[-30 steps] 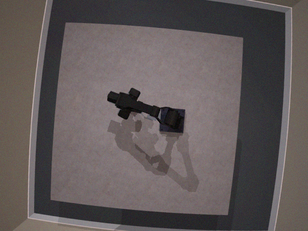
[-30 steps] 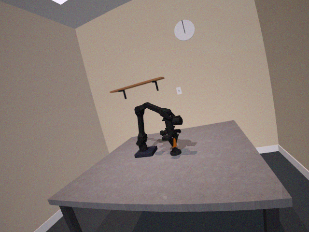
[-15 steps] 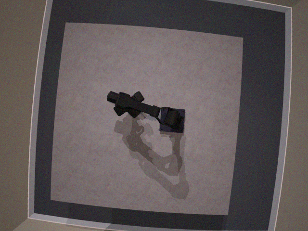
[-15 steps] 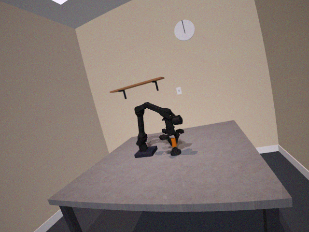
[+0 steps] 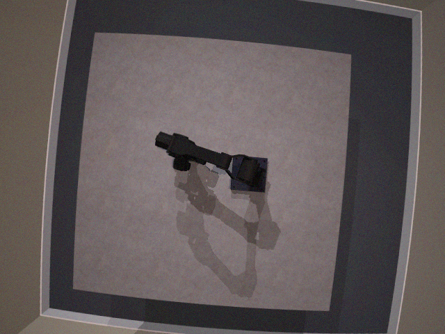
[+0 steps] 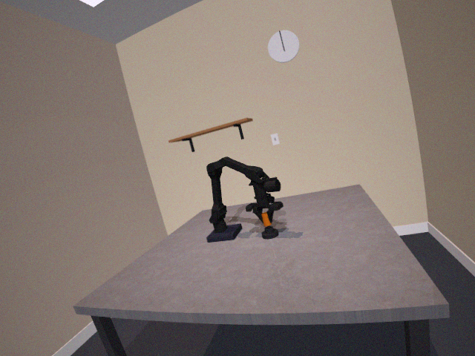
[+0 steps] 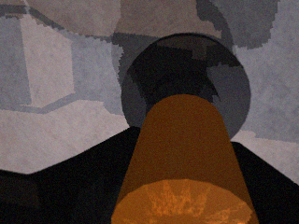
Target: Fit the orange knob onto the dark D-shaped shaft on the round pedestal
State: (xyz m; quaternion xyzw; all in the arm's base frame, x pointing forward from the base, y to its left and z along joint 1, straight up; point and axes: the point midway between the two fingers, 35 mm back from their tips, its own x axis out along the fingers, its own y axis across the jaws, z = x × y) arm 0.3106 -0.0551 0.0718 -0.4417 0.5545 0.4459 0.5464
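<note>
The orange knob is 2 cm above my gripper tip. From my gripper tip the other things lie so: round dark pedestal 4 cm below.
</note>
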